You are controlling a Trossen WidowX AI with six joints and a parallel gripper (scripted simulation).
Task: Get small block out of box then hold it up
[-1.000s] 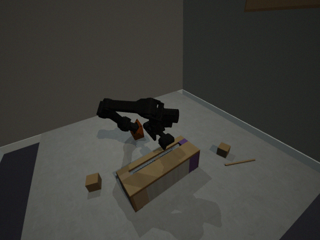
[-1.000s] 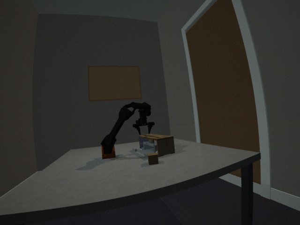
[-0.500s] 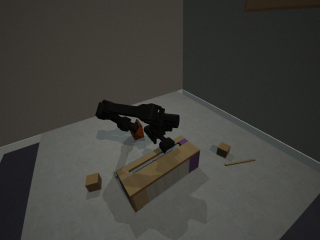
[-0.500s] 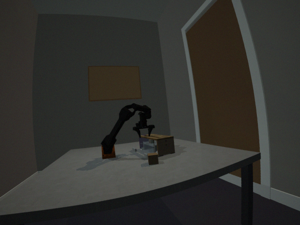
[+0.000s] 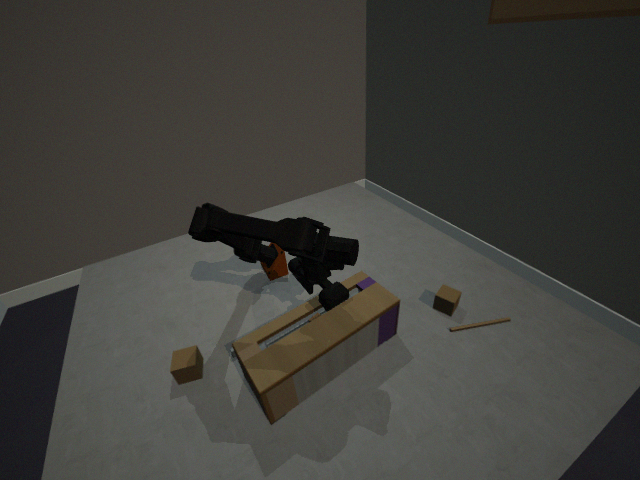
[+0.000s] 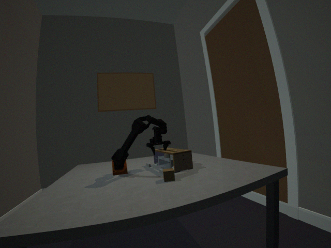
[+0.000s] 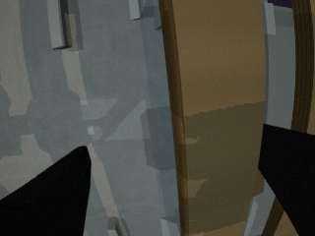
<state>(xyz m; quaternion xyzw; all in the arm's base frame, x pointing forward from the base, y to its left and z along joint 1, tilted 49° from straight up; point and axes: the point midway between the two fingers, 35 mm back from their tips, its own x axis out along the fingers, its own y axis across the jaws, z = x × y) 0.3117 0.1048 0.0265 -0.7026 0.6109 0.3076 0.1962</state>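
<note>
Now: gripper tip 50 mm short of the small tan block, 30 mm to the left of it and 10 mm above it. Also, from my gripper tip: thin wooden stick: 380 mm to the left, 190 mm ahead, 100 mm below; then long tan box: 40 mm to the right, 40 mm below, 40 mm ahead.
</note>
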